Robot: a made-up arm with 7 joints. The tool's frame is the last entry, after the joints. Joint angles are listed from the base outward. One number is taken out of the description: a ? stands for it. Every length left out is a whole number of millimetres.
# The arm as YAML. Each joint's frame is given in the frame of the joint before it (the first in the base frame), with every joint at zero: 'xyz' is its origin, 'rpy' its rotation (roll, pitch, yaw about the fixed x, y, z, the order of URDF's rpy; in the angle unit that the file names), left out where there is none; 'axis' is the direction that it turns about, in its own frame. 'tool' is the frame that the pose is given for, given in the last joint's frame.
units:
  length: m
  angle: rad
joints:
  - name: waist
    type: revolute
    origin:
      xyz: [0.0, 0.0, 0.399]
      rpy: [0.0, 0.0, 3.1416]
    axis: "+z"
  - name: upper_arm
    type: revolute
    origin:
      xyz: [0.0, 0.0, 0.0]
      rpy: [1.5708, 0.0, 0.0]
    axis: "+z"
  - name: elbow
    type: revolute
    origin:
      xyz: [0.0, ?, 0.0]
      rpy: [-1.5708, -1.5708, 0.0]
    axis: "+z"
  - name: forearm
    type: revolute
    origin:
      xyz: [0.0, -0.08, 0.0]
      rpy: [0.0, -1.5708, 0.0]
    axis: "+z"
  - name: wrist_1
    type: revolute
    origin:
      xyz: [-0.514, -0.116, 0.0]
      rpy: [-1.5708, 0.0, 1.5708]
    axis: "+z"
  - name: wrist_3
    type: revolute
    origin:
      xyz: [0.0, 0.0, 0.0]
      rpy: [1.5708, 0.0, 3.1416]
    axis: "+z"
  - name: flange
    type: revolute
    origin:
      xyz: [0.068, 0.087, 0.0]
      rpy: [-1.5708, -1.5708, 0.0]
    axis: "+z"
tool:
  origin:
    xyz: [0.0, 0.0, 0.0]
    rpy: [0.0, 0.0, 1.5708]
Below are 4 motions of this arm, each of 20 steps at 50 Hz.
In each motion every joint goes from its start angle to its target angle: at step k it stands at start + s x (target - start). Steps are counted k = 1, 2, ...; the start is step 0. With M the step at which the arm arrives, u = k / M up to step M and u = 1 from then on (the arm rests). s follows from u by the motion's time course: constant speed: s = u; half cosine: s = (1 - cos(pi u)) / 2; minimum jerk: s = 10 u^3 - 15 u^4 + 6 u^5.
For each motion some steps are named. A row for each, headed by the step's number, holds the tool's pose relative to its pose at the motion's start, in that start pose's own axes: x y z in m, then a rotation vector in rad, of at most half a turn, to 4 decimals.
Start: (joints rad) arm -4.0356 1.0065 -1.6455 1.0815 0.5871 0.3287 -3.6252
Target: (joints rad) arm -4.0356 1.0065 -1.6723 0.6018 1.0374 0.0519 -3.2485
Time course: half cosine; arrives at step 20
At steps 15, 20:
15: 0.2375 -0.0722 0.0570 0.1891 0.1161 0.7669
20: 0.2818 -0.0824 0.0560 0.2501 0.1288 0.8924

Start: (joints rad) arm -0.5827 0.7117 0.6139 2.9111 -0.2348 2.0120 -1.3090
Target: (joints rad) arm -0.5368 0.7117 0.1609 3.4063 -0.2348 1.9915 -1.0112
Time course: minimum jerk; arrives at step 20
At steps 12, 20:
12: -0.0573 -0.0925 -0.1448 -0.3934 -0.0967 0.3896
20: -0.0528 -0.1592 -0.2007 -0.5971 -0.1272 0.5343

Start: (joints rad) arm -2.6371 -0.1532 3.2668 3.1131 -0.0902 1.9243 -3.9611
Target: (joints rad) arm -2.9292 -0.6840 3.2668 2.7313 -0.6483 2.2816 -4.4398
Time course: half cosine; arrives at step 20
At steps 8, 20:
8: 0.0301 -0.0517 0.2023 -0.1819 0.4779 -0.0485
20: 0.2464 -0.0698 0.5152 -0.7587 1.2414 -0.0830

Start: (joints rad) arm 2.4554 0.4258 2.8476 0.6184 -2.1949 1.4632 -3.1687
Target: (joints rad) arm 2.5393 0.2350 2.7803 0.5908 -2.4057 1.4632 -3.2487
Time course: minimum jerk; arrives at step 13
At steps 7, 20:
7: -0.0403 0.0414 -0.0333 0.1269 -0.0648 -0.1630
20: -0.0658 0.0748 -0.0591 0.2285 -0.1134 -0.2813

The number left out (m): 0.185
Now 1 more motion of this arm.
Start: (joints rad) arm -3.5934 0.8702 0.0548 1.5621 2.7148 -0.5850 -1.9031
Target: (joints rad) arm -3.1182 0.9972 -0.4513 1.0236 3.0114 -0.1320 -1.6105
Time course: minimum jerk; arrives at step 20
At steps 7, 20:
7: -0.0432 0.0509 0.0542 -0.0554 -0.0183 0.0525
20: -0.0899 0.2710 0.1332 -0.2132 0.1168 0.3037

